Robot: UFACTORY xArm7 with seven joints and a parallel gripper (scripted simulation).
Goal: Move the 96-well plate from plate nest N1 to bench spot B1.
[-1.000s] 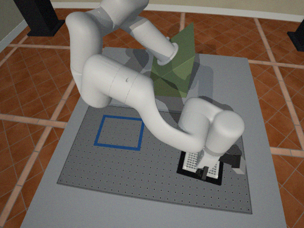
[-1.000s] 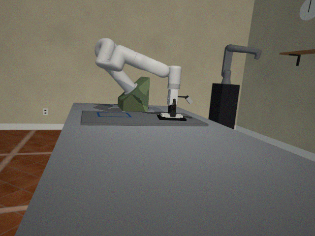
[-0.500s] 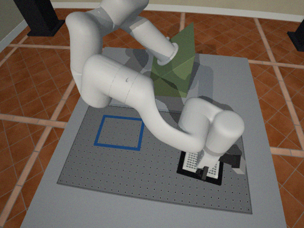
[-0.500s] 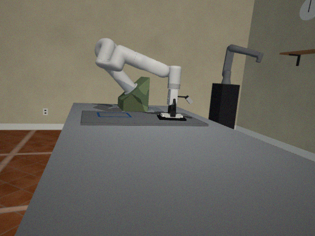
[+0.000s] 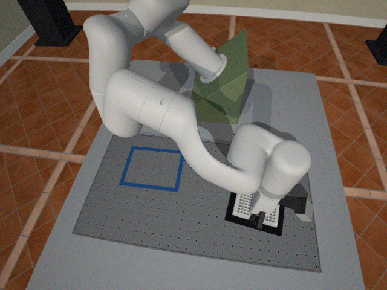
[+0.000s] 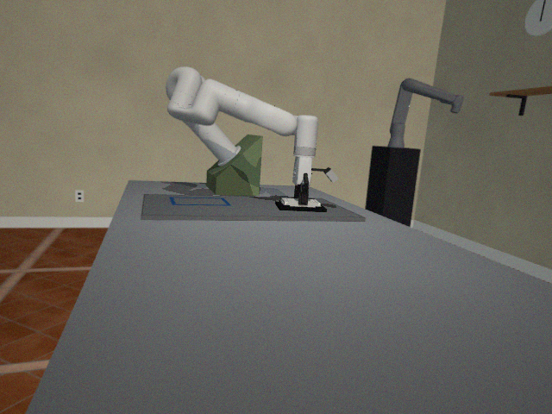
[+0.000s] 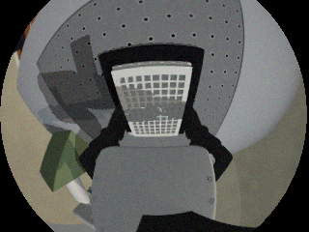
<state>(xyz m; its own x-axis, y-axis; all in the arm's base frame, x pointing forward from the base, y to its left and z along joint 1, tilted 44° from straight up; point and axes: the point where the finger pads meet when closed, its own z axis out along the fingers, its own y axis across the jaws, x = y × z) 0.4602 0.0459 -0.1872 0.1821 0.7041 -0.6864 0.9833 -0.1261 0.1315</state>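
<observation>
Now: the black plate nest 2 cm below my hand. Also, from my hand: white 96-well plate: 1 cm below.
</observation>
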